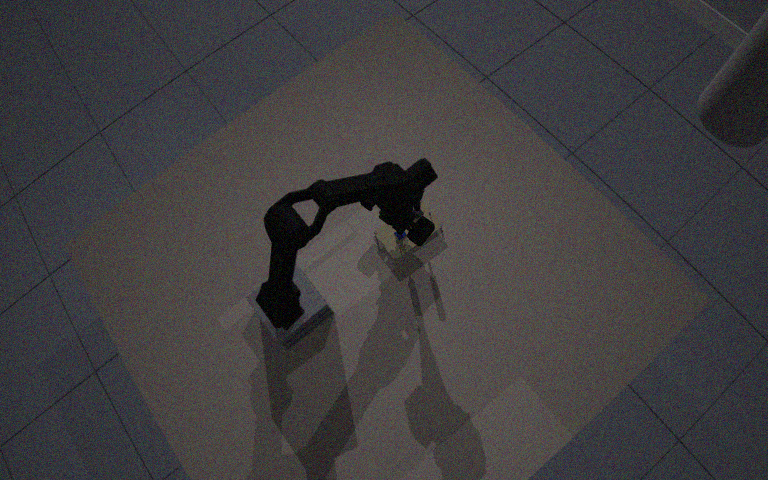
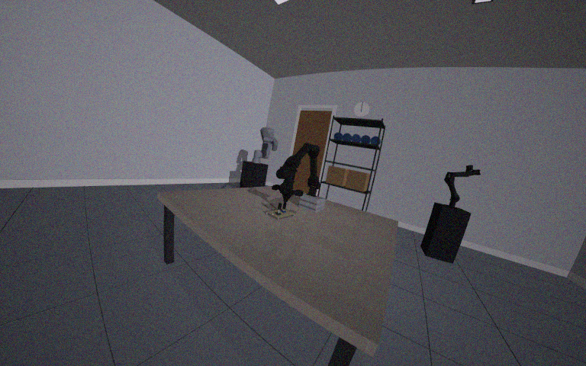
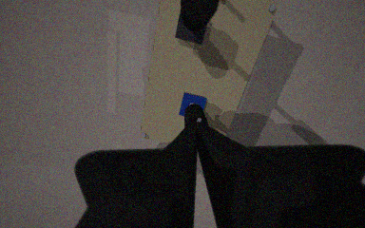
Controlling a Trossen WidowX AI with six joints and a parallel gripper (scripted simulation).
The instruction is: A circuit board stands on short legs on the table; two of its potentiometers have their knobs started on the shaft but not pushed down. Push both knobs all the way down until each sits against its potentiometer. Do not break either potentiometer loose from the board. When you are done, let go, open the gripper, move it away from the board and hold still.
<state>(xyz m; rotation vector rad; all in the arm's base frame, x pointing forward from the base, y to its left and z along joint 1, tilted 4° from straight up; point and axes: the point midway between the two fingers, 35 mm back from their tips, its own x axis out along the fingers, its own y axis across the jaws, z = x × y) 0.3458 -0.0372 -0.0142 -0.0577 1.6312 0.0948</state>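
Now: the dark knob 10 mm below my gripper tip.
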